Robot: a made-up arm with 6 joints.
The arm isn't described. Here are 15 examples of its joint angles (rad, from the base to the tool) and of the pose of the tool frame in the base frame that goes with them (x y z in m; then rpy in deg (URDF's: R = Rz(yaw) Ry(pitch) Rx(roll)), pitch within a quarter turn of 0, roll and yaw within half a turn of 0).
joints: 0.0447 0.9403 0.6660 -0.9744 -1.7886 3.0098
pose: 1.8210 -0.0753 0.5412 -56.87 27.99 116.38
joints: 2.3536 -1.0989 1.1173 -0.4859 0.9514 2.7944
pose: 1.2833 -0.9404 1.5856 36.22 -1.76 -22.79
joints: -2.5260 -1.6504 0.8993 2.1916 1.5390 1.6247
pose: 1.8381 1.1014 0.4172 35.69 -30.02 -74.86
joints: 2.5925 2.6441 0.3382 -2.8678 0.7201 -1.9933
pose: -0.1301 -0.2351 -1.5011 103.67 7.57 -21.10
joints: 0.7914 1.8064 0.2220 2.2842 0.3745 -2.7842
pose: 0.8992 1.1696 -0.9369 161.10 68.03 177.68
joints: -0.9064 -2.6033 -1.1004 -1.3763 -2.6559 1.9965
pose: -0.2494 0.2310 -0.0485 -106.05 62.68 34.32
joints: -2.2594 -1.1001 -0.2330 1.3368 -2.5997 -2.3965
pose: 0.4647 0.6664 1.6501 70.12 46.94 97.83
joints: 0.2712 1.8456 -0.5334 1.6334 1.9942 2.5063
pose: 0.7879 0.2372 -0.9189 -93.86 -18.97 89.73
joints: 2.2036 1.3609 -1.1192 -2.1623 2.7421 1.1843
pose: -0.3925 0.2723 0.1547 -172.11 -47.48 97.72
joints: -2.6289 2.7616 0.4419 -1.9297 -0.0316 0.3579
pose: 0.3043 0.0589 -1.4308 -91.80 47.70 26.86
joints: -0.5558 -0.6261 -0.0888 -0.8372 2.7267 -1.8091
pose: -0.0286 -0.2020 1.5454 -117.40 13.68 166.10
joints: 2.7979 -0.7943 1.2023 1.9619 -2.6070 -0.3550
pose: 1.3932 -0.6115 1.8173 69.64 59.75 91.07
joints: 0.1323 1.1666 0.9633 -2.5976 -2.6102 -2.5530
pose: 1.9598 0.5015 0.4259 -174.46 -36.78 168.47
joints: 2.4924 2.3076 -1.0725 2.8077 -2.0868 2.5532
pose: -0.2440 -0.1455 -0.5305 -18.44 66.22 97.83
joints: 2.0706 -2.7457 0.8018 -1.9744 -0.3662 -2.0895
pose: 0.5714 -1.2748 -1.0749 42.75 29.86 -83.68
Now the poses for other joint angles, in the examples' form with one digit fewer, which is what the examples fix.
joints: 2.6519 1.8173 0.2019 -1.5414 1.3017 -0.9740
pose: -0.830 0.452 -0.935 53.2 15.5 62.9
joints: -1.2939 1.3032 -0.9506 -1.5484 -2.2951 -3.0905
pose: 0.130 -0.479 0.082 44.9 -31.6 -12.6
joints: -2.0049 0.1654 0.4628 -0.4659 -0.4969 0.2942
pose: -0.677 -0.869 1.644 8.9 8.6 -102.4
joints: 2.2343 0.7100 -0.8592 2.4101 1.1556 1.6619
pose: -0.801 0.688 0.356 -95.3 23.9 -93.9
